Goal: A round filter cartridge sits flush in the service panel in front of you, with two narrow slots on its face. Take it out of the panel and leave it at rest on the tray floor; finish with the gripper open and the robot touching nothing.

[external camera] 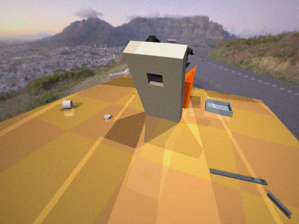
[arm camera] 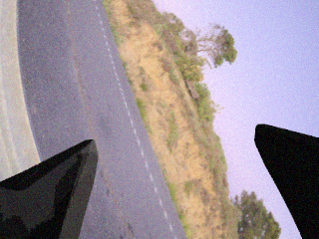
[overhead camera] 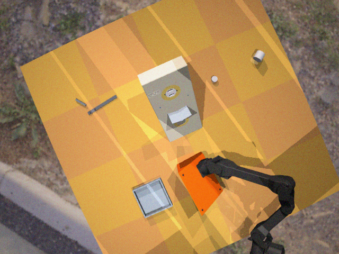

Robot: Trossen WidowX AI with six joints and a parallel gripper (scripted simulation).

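My gripper tip is now 90 cm short of the round filter cartridge, 10 cm to the left of it and 2 cm below it. The rest, counted from my gripper tip: small grey stub: 87 cm ahead, 35 cm to the right, 24 cm below; light grey tray: 51 cm ahead, 22 cm to the left, 23 cm below; beige service panel: 85 cm ahead, 10 cm to the right, 5 cm below.
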